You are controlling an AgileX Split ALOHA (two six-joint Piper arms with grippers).
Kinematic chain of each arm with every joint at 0, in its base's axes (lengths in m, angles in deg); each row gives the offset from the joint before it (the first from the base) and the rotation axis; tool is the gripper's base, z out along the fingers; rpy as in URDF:
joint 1: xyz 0 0 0.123 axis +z
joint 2: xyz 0 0 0 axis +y
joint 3: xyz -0.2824 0 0.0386 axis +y
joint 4: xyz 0.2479 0 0.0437 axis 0.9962 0 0.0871
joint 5: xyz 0 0 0 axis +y
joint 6: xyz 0.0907 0 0.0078 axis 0.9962 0 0.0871
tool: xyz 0 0 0 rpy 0 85 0
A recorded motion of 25 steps. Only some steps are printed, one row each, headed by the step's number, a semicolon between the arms.
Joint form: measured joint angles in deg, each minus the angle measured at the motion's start. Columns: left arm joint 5, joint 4, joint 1, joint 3, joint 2, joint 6; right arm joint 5, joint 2, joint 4, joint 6, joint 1, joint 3.
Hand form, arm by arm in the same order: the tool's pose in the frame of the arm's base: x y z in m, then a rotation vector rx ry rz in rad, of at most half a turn. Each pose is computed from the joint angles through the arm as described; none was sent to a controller.
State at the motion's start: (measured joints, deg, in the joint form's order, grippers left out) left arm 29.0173 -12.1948 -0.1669 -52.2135 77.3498 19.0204; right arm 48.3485 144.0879 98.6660 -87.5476 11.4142 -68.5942
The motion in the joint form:
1: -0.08 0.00 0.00 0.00 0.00 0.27; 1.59 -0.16 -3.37 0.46 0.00 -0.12
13: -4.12 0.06 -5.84 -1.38 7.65 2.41; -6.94 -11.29 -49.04 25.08 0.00 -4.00
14: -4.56 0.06 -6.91 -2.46 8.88 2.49; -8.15 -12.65 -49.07 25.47 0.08 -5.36
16: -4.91 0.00 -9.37 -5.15 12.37 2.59; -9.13 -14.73 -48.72 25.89 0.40 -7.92
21: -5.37 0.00 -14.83 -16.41 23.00 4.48; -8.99 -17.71 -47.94 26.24 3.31 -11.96
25: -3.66 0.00 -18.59 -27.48 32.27 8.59; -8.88 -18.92 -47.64 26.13 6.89 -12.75
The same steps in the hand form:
1: 0.2787 -0.0101 0.2733 0.2306 2.4015 -0.0563; 0.3611 0.1438 -0.0233 -0.2832 2.5821 1.2884
13: 0.3029 -0.0400 0.2454 0.3884 2.4234 -0.0753; 0.3714 0.1218 0.0323 -0.8473 2.7858 0.7736
14: 0.3083 -0.0463 0.2447 0.4108 2.4151 -0.0810; 0.3811 0.1232 0.0453 -0.8366 2.7376 0.7331
16: 0.3212 -0.0620 0.2393 0.4637 2.4144 -0.0993; 0.3955 0.1278 0.0686 -0.8261 2.6558 0.6940
21: 0.3659 -0.1060 0.2312 0.6128 2.3632 -0.1245; 0.4064 0.1531 0.1065 -0.8795 2.5254 0.6862
25: 0.4010 -0.1449 0.2209 0.7783 2.3114 -0.1276; 0.3990 0.1794 0.1191 -0.9596 2.4714 0.7024

